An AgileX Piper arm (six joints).
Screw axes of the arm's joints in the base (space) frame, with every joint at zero. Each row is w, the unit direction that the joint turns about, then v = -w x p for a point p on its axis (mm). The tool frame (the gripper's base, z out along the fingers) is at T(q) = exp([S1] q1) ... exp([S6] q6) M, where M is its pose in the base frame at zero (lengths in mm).
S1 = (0, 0, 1, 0, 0, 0)
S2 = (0, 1, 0, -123, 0, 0)
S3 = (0, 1, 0, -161.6, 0, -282.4)
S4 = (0.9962, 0, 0.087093, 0, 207.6, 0)
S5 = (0, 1, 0, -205.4, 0, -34.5)
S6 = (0.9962, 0, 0.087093, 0, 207.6, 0)
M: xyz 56.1 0 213.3 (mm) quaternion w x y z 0.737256 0 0.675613 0
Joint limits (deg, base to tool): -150..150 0..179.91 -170..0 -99.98..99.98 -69.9..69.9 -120..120
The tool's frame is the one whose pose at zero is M.
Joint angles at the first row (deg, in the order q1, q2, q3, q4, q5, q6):
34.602, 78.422, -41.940, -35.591, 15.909, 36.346
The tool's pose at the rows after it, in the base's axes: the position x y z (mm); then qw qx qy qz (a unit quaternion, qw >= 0):
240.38, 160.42, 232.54, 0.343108, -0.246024, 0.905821, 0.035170
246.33, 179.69, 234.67, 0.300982, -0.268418, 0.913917, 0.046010
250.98, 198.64, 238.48, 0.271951, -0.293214, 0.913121, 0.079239
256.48, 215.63, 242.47, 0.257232, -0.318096, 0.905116, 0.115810
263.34, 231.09, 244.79, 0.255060, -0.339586, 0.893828, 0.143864
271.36, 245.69, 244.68, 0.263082, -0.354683, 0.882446, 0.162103
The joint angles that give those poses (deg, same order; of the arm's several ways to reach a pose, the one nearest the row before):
36.910, 82.951, -47.993, -26.877, 23.046, 27.879
38.397, 86.574, -53.535, -16.436, 28.225, 17.824
39.146, 89.491, -58.306, -5.362, 31.117, 7.320
39.445, 92.109, -62.395, 4.171, 32.649, -2.137
39.754, 94.750, -65.939, 10.761, 33.039, -9.138
40.232, 97.485, -69.009, 14.740, 32.115, -13.650

